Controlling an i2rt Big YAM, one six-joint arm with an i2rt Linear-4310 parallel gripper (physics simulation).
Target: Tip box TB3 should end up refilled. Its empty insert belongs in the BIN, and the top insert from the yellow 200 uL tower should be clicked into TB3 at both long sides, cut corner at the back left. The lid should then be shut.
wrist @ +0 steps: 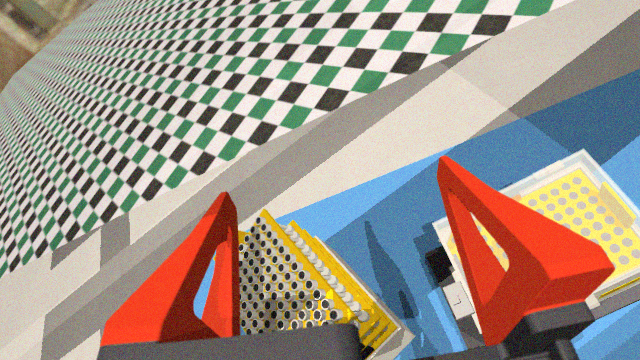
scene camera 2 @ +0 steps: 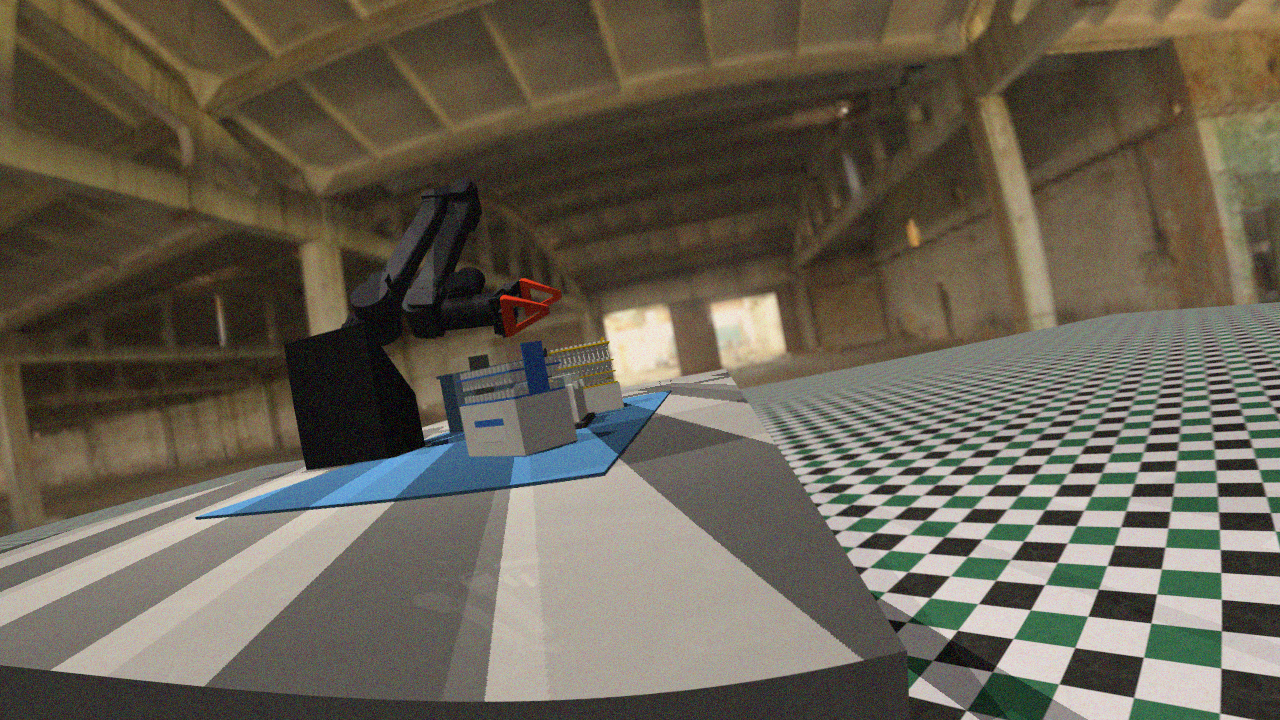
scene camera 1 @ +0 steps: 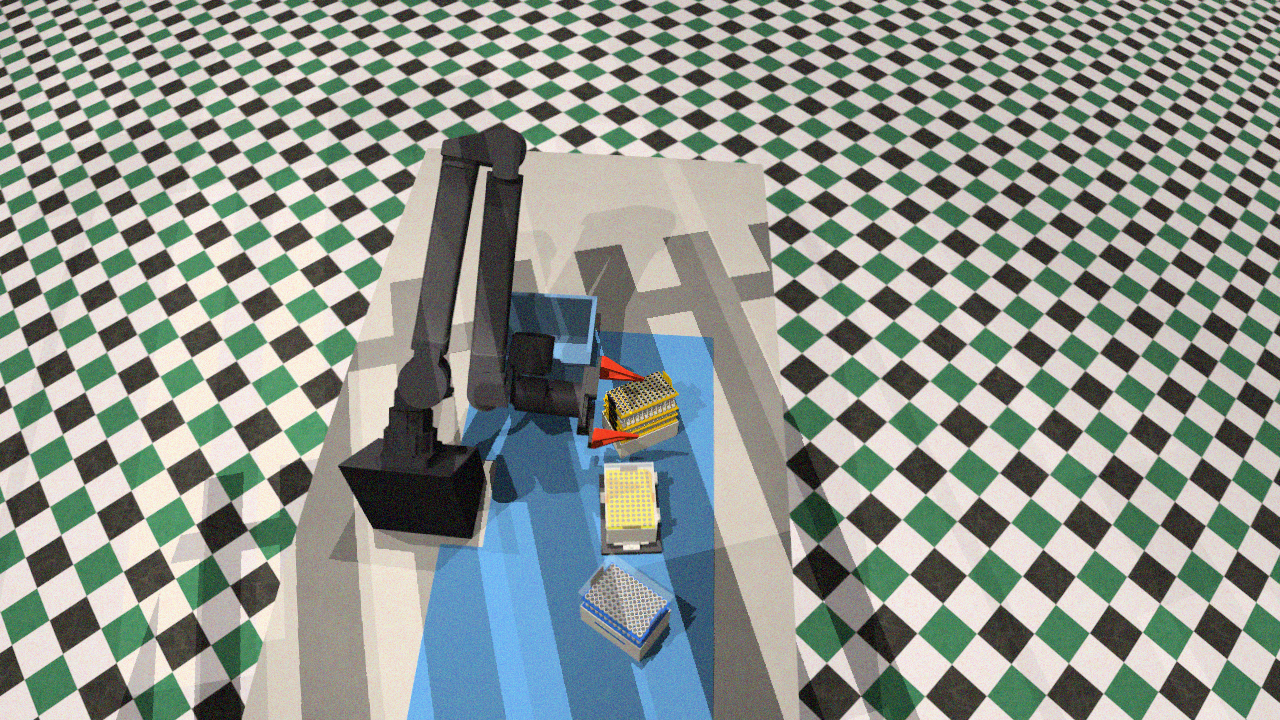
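Tip box TB3 (scene camera 1: 631,501) (wrist: 585,220) stands on the mat with a yellow insert inside. A clear lid appears to lie down over it; the latches and cut corner cannot be made out. The yellow 200 uL tower (scene camera 1: 642,410) (wrist: 295,280) stands behind TB3, with stacked yellow inserts on a pale base, turned at an angle. Its upper inserts also show in scene camera 2 (scene camera 2: 586,360). My gripper (scene camera 1: 640,407) (scene camera 2: 554,300) (wrist: 333,183) is open and empty, its red fingers above and beside the tower. The blue BIN (scene camera 1: 580,308) is partly hidden by the arm; its contents cannot be made out.
A pale box with blue inserts (scene camera 1: 624,608) (scene camera 2: 519,425) stands in front of TB3, turned at an angle. The blue mat (scene camera 1: 528,626) (scene camera 2: 358,488) lies under the boxes. The arm's black base (scene camera 1: 416,492) (scene camera 2: 349,398) stands at the left.
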